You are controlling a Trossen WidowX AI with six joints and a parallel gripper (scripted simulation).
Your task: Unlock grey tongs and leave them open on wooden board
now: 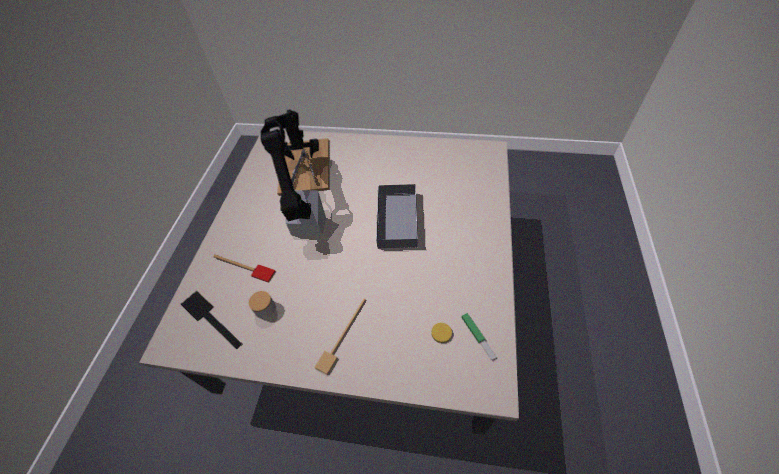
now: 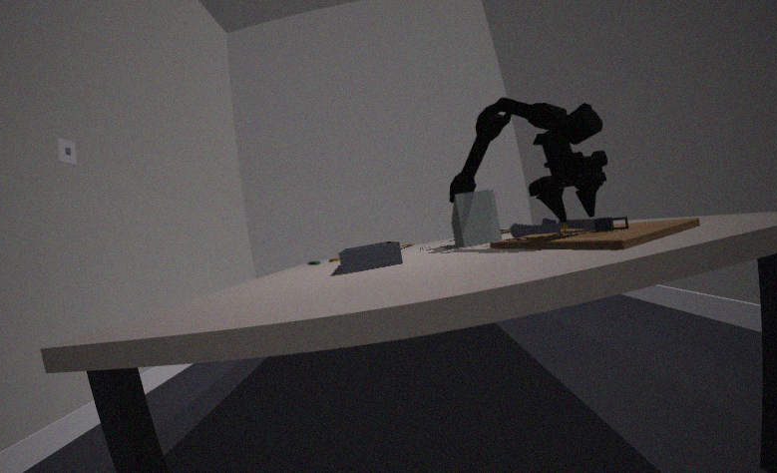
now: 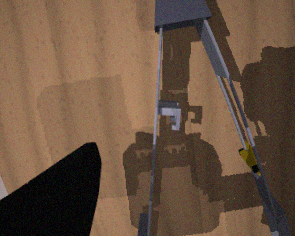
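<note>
Now: the yellow lock piece 30 mm ahead of my gripper tip, 10 mm to the right of it and 10 mm below it. From my gripper tip the other things lie so: red spatula (620 mm to the right, 70 mm behind, 40 mm below); roasting tin (500 mm ahead, 310 mm to the right, 20 mm below); wooden board (40 mm below, 10 mm to the right).
</note>
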